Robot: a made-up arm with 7 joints. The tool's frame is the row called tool.
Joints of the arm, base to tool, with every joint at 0 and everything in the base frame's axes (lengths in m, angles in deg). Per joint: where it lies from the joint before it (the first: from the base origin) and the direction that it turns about. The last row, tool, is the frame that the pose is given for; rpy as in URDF.
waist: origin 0 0 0.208 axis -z
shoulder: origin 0 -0.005 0.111 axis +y
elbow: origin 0 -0.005 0.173 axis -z
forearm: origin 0 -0.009 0.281 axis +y
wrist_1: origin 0 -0.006 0.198 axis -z
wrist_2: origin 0 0 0.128 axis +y
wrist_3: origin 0 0 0.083 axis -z
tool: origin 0 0 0 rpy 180 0 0
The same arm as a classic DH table. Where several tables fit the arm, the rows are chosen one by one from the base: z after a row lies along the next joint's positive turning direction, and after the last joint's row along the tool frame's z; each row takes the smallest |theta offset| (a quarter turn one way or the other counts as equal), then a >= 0, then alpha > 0; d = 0 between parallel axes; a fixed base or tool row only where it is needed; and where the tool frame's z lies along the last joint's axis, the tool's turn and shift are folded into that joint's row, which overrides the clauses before.
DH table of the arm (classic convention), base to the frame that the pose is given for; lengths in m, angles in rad. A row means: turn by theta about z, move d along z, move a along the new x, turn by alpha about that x. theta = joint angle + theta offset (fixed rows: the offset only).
base (fixed): a 0; alpha 3.1416; d 0; theta0 0
waist: a 0; alpha 1.5708; d -0.319; theta0 0
shoulder: a 0; alpha -1.5708; d -0.01; theta0 0
elbow: a 0; alpha 1.5708; d -0.454; theta0 0
forearm: a 0; alpha -1.5708; d -0.015; theta0 0
wrist_1: a 0; alpha 1.5708; d -0.326; theta0 0
wrist_2: a 0; alpha -1.5708; d 0; theta0 0
wrist_3: a 0; alpha 0; d -0.083; theta0 0

